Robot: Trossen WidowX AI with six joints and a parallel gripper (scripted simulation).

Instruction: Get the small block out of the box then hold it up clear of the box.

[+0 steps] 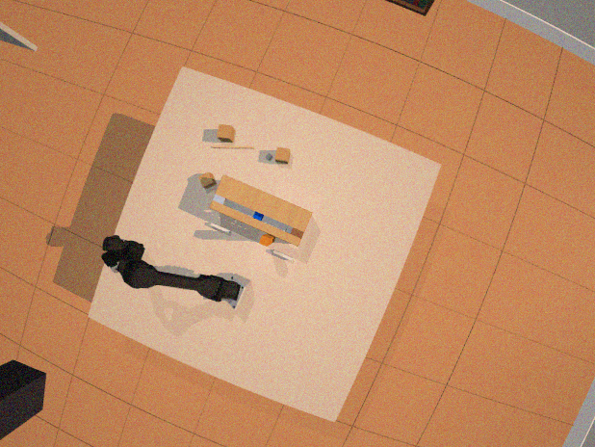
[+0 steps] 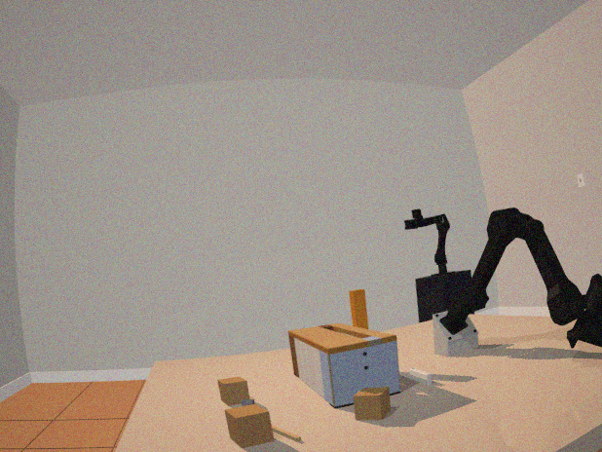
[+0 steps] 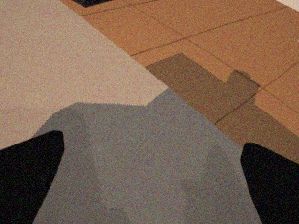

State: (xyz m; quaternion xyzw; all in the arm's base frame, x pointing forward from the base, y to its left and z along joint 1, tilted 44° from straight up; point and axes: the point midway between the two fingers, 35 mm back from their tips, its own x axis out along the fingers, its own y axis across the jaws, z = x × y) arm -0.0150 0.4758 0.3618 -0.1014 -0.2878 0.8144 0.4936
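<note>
My gripper tip is 36 cm short of the box, 64 cm to the left of it and 5 cm below it. The rest, counted from my gripper tip: blue block: 37 cm ahead, 65 cm to the right, 8 cm above; then orange bar: 29 cm ahead, 71 cm to the right, 10 cm above.
</note>
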